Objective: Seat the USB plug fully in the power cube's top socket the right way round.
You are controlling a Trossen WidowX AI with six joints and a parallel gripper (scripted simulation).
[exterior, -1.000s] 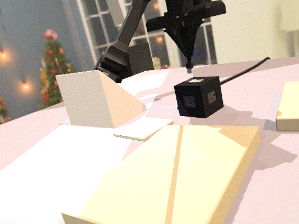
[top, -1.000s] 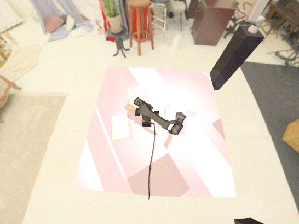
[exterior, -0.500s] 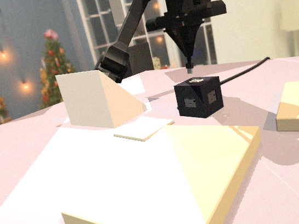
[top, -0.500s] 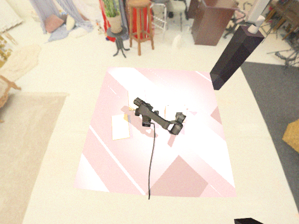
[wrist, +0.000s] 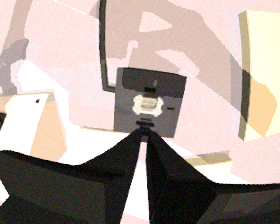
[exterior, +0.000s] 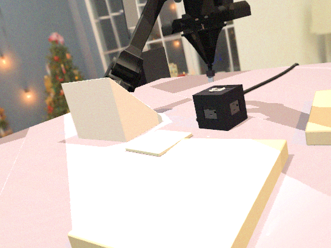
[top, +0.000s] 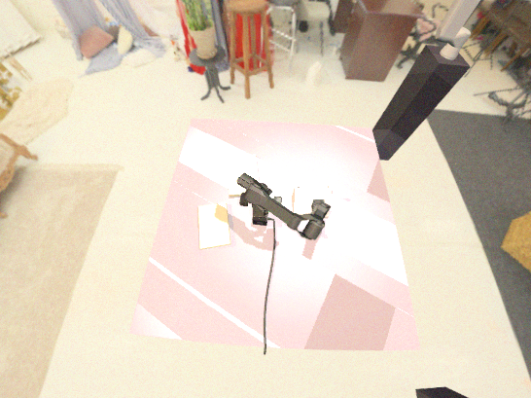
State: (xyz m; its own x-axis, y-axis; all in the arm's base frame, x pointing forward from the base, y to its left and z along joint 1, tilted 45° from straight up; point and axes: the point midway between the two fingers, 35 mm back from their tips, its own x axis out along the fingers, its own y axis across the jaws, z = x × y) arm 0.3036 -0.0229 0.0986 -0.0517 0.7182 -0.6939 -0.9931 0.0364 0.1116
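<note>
My gripper tip is 2 cm above the USB plug. Round my gripper tip: socket 6 cm below, 1 cm to the left; then thin white pad 13 cm below, 12 cm to the right, 8 cm behind.
</note>
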